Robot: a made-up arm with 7 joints.
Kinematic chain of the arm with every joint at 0, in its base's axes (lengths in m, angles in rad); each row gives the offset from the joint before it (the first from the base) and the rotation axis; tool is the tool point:
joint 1: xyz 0 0 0.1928 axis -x
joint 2: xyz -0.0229 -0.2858 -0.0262 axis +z
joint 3: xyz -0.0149 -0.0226 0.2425 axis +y
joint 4: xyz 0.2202 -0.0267 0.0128 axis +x
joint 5: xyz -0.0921 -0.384 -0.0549 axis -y
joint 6: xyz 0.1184 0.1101 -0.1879 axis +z
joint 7: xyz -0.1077 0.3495 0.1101 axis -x
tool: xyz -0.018 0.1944 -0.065
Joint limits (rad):
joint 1: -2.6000..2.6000
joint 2: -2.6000..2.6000
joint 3: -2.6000..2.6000
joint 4: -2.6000..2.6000
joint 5: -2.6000..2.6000
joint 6: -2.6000..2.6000
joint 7: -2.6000..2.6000
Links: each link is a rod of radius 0.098 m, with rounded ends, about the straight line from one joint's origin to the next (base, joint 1, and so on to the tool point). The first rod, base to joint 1, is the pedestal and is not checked.
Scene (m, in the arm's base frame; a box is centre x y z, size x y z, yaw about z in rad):
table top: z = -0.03
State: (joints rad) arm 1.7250 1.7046 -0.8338 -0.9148 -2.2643 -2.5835 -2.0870
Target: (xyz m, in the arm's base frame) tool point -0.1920 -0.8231 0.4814
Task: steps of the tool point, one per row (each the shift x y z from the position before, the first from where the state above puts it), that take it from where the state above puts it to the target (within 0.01 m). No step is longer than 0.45 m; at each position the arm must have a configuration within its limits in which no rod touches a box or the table.
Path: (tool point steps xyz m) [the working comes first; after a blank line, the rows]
Joints at the target: 0.3713 0.8514 -1.7554 -1.8652 -2.6000 -2.5864 -2.0611
Straight joint move there: clear.

1: -0.0608 -0.0899 0.3202
2: -0.1457 -0.2711 0.2262
3: -0.2087 -0.3583 0.0247
4: -0.2331 -0.3034 -0.2004
5: -0.2104 -0.1244 -0.3518

